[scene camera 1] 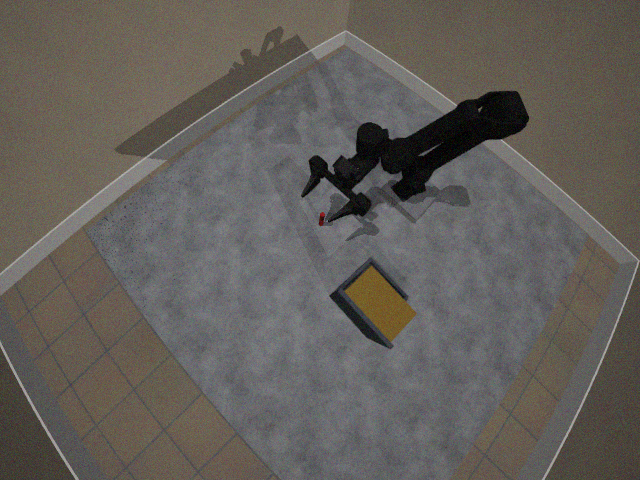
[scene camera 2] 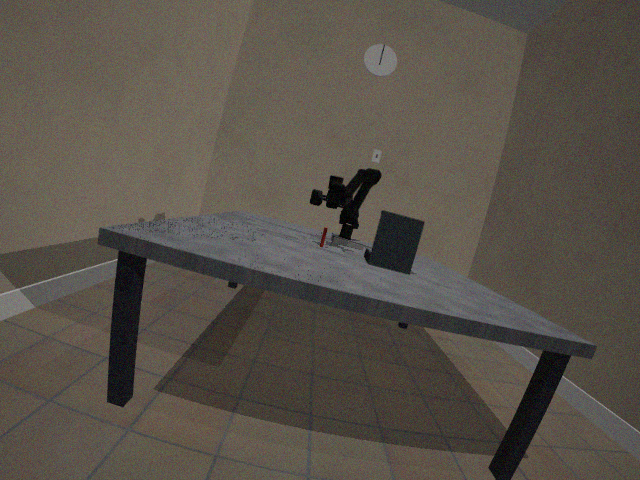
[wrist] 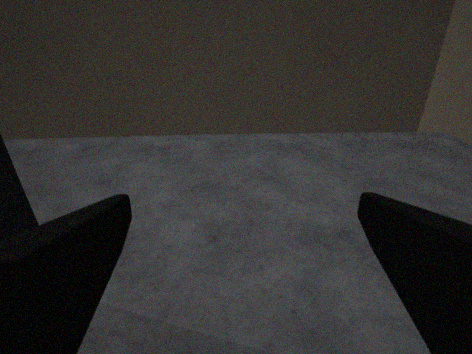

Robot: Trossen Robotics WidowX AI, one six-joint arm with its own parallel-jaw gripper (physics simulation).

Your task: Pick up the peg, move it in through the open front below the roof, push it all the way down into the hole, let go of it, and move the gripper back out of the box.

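Pixels of known places: gripper, between the fingertips: (scene camera 1: 314, 209) (scene camera 2: 333, 204) (wrist: 246, 204); arm's base, origin of its link: (scene camera 1: 403, 190) (scene camera 2: 344, 237).
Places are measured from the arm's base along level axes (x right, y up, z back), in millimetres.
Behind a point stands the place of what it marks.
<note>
The red peg (scene camera 1: 321, 219) {x 70, y 24, z -294 mm} (scene camera 2: 323, 237) {x 74, y 7, z -295 mm} stands upright on the table near the arm. It does not show in the wrist view. My gripper (scene camera 1: 315, 208) {x 67, y 146, z -326 mm} (scene camera 2: 325, 197) {x 67, y 146, z -326 mm} (wrist: 246, 204) {x 67, y 146, z -326 mm} is open and empty, its fingers wide apart. In scene camera 2 it is well above the peg's top. The box has dark walls (scene camera 2: 398, 242) {x -205, y 72, z -399 mm} and a yellow roof (scene camera 1: 379, 304) {x -195, y 169, z -353 mm}; it stands apart from the peg, towards the lower right in scene camera 1. The hole and the box's inside are hidden. A dark shape at the wrist view's left edge may be part of the box.
The grey table (scene camera 1: 232, 310) {x 15, y -33, z -656 mm} (scene camera 2: 289, 268) {x 87, y -33, z -784 mm} (wrist: 240, 280) {x 55, y -33, z -441 mm} carries the arm, the peg and the box. A pale bar (scene camera 1: 404, 209) {x -53, y -3, z -46 mm} (scene camera 2: 350, 242) {x -35, y -10, z -48 mm} lies by the arm's base. Arm shadows cross the table around the peg. The wall rises behind the table's far edge in the wrist view.
</note>
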